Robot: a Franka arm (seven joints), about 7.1 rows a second.
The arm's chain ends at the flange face. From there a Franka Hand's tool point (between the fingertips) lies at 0.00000 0.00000 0.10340 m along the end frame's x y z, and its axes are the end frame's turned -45 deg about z.
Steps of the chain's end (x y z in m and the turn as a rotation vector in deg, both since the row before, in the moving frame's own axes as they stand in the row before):
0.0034, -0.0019, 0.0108, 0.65, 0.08, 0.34
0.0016, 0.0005, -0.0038, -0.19, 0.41, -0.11
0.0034, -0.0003, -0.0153, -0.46, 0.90, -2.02
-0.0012, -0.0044, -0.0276, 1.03, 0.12, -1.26
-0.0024, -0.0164, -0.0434, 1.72, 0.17, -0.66
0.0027, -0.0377, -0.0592, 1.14, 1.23, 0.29
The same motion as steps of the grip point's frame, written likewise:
0.0047, 0.0003, 0.0108, 0.40, 0.52, 0.34
0.0011, 0.0023, -0.0038, -0.42, 0.16, -0.11
0.0032, 0.0039, -0.0153, -0.96, 0.31, -2.02
0.0037, -0.0051, -0.0276, 0.64, 0.81, -1.26
0.0123, -0.0153, -0.0434, 1.10, 1.34, -0.66
0.0316, -0.0246, -0.0592, -0.06, 1.68, 0.29

